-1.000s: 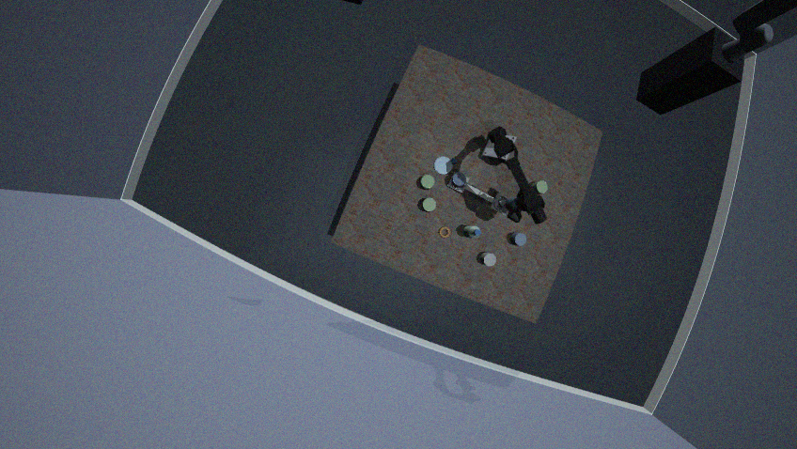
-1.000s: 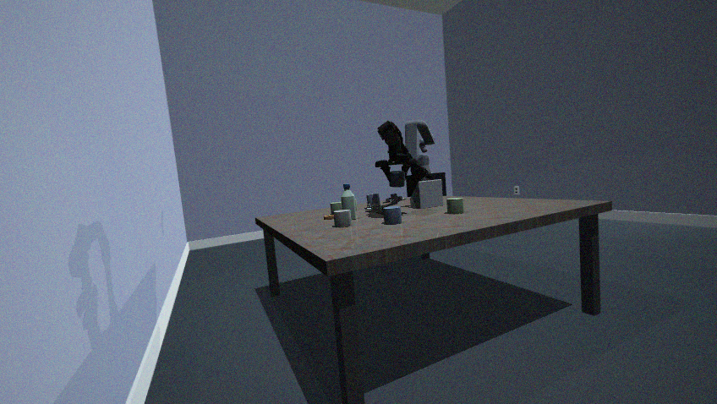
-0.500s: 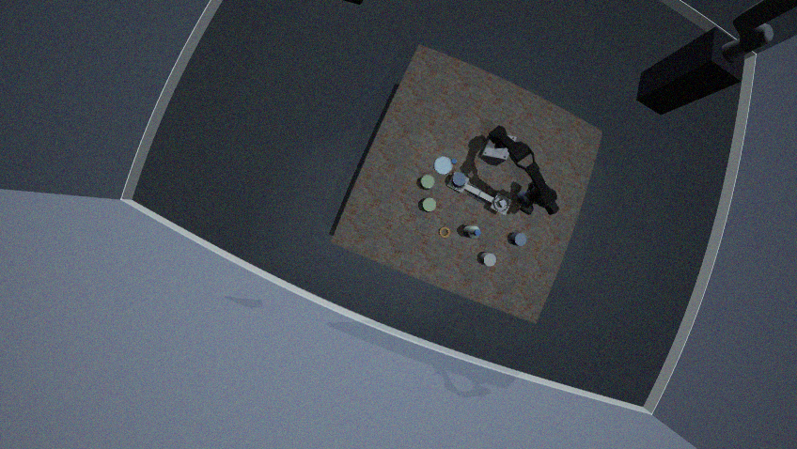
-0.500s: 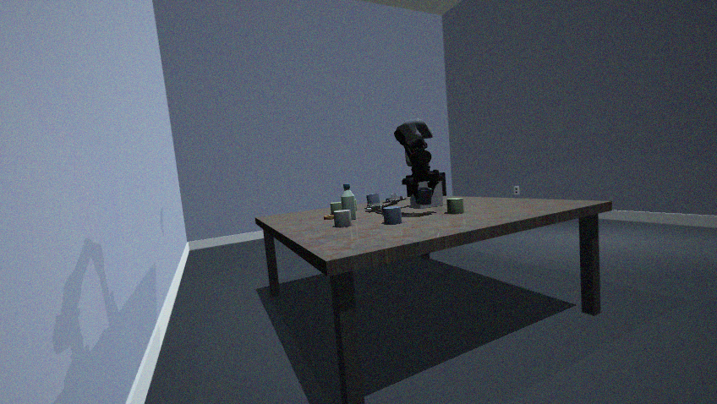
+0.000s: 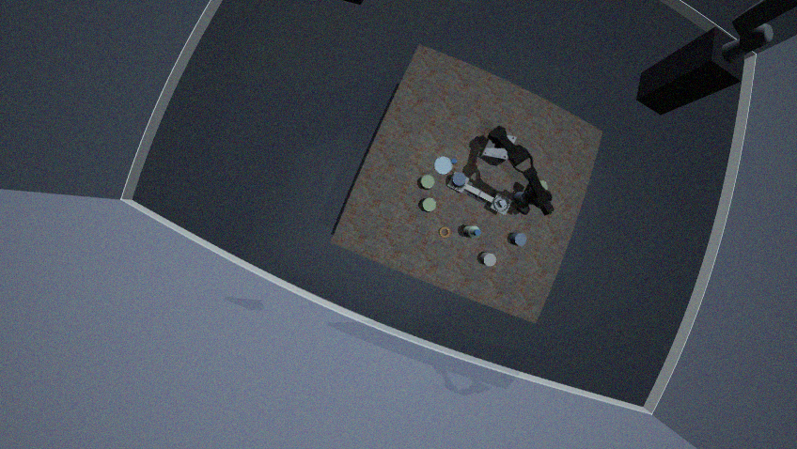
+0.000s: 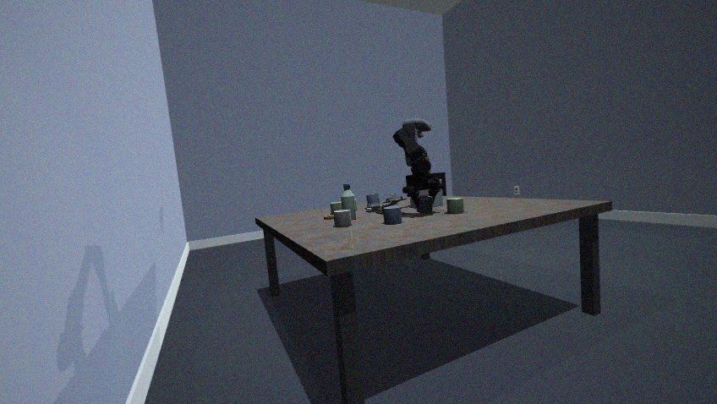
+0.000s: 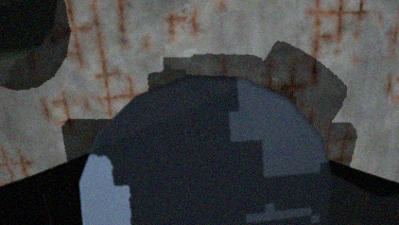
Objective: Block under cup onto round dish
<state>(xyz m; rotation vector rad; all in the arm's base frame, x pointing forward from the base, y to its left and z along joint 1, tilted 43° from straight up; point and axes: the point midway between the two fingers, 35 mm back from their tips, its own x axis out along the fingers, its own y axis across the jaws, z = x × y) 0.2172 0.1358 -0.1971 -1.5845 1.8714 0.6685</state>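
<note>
My gripper tip is 12 cm to the left of the grey block, 8 cm short of it and 5 cm below it. Also, from my gripper tip: grey balance bar: 24 cm to the right, 7 cm ahead; bottle: 28 cm ahead, 21 cm to the right, 8 cm above; balance: 24 cm to the right, 7 cm ahead, 1 cm below.
</note>
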